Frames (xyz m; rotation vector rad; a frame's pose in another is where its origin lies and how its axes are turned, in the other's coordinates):
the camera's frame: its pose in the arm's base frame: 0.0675 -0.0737 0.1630 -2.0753 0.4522 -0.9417
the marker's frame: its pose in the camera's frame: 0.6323 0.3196 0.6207 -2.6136 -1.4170 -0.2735
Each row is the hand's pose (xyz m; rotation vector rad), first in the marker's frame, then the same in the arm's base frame.
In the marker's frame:
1: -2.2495 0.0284 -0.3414 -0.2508 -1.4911 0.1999
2: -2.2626 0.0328 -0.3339 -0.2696 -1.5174 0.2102
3: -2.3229 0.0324 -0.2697 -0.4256 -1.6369 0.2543
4: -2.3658 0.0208 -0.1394 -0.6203 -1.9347 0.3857
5: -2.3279 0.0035 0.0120 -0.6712 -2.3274 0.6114
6: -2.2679 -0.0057 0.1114 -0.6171 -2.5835 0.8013
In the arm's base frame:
1: 0.0017 1.4778 0.9732 0.0824 -1.1579 -1.6896
2: -0.0080 1.4809 0.9851 0.0438 -1.1671 -1.6861
3: -0.0834 1.4786 1.0306 -0.1842 -1.1588 -1.6547
4: -0.1998 1.4204 1.0755 -0.6093 -1.2634 -1.5689
5: -0.2905 1.2923 1.0822 -1.0405 -1.5241 -1.4088
6: -0.3302 1.1834 1.0716 -1.2855 -1.7412 -1.2551

